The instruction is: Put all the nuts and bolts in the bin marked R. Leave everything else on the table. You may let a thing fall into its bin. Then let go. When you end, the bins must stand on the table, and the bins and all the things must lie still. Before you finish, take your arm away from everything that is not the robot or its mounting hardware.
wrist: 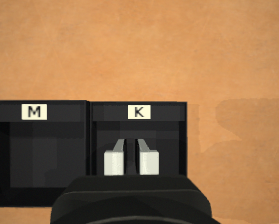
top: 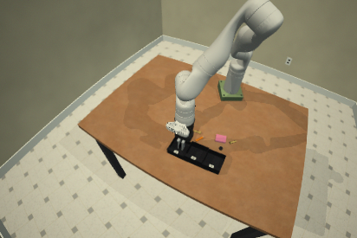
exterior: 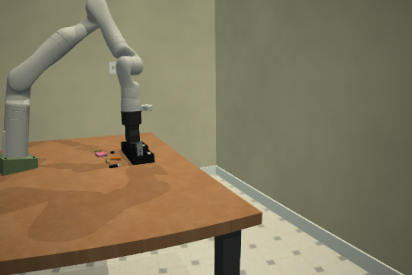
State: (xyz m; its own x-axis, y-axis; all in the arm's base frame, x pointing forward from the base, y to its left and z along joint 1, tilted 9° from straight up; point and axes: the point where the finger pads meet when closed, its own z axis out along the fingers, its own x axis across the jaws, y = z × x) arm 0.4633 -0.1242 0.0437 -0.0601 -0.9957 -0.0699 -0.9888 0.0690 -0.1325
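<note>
The black bin tray is 8 cm to the left of my hand, 1 cm below it and 1 cm ahead of it. The rest, counted from my hand: dark hex nut (17 cm to the left, 7 cm behind, 3 cm below); black USB stick (11 cm behind, 4 cm to the right, 3 cm below); orange marker (9 cm behind, 6 cm to the left, 3 cm below).
</note>
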